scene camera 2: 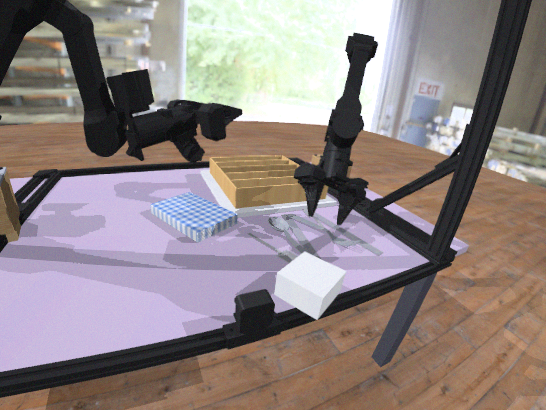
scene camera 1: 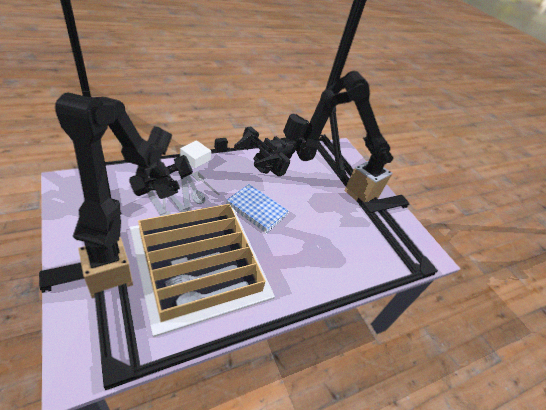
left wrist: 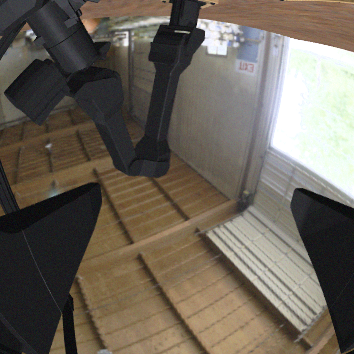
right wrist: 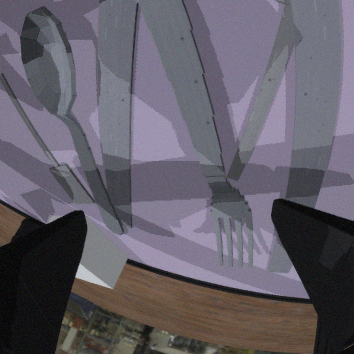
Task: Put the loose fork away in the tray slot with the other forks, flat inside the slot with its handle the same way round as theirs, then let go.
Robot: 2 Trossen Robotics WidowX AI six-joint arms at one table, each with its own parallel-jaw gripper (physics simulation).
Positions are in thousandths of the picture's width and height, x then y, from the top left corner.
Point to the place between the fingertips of my right gripper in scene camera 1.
309, 448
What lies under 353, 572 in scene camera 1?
A wooden cutlery tray.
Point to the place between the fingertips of my right gripper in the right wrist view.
510, 609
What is my left gripper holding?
Nothing.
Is my left gripper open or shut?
Open.
